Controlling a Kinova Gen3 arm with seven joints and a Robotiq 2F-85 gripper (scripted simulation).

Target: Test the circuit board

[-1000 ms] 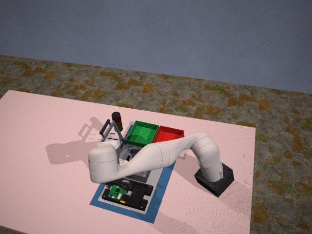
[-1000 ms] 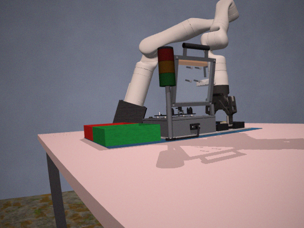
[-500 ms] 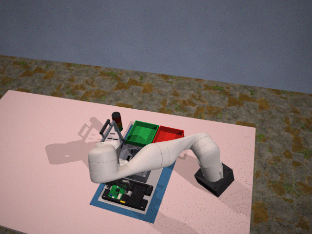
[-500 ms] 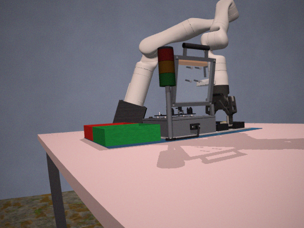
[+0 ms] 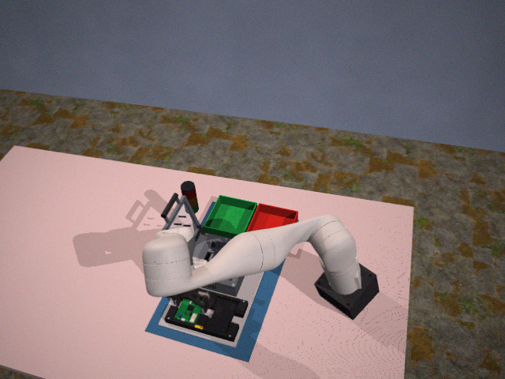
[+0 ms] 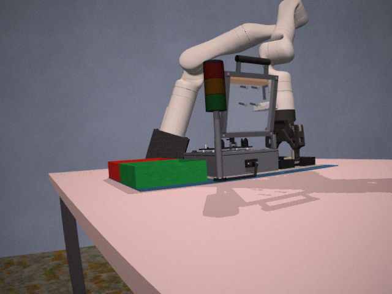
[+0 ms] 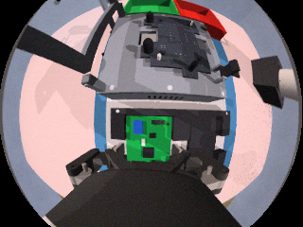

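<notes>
Now: the green circuit board right at my hand. Round my hand: tester lid (5 cm ahead, 18 cm to the right, 16 cm above); green bin (7 cm behind, 36 cm to the right, 1 cm below); red bin (22 cm behind, 33 cm to the right, 1 cm below).
</notes>
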